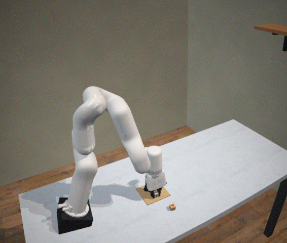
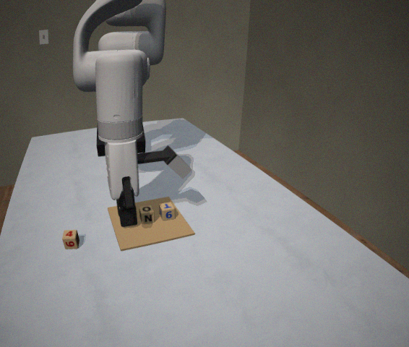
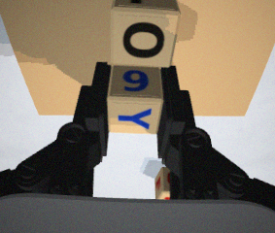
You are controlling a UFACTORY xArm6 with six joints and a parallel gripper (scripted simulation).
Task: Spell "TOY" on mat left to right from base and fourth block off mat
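My gripper is now 10 mm above the Y block. Also, from my hand: tan mat (40 mm to the left, 30 mm below, 10 mm ahead).
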